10 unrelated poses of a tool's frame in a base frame.
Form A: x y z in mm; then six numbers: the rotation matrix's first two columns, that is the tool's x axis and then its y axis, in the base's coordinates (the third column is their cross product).
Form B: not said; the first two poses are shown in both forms.
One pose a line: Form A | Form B
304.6, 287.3, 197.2, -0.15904, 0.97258, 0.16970, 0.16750, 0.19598, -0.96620 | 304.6, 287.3, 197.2, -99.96, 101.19, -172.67
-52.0, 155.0, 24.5, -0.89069, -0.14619, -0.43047, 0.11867, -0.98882, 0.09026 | -52.0, 155.0, 24.5, 11.84, 26.09, 176.18
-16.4, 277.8, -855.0, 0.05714, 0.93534, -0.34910, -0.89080, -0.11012, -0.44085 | -16.4, 277.8, -855.0, -51.62, 34.22, 143.29
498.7, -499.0, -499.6, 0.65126, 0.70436, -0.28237, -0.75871, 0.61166, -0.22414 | 498.7, -499.0, -499.6, -38.44, 21.13, 87.64
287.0, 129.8, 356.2, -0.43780, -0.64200, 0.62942, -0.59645, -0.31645, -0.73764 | 287.0, 129.8, 356.2, -130.47, 104.15, -46.07
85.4, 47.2, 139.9, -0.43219, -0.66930, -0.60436, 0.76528, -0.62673, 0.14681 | 85.4, 47.2, 139.9, 13.65, 38.46, -140.09
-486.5, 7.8, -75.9, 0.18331, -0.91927, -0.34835, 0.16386, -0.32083, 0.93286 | -486.5, 7.8, -75.9, 69.52, 84.73, -166.76
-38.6, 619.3, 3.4, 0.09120, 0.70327, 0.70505, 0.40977, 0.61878, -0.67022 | -38.6, 619.3, 3.4, -136.45, 103.40, 158.91
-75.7, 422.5, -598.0, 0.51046, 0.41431, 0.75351, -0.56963, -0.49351, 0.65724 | -75.7, 422.5, -598.0, 138.90, 90.91, -49.89
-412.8, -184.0, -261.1, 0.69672, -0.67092, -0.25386, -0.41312, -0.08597, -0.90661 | -412.8, -184.0, -261.1, -74.36, 109.70, 51.47
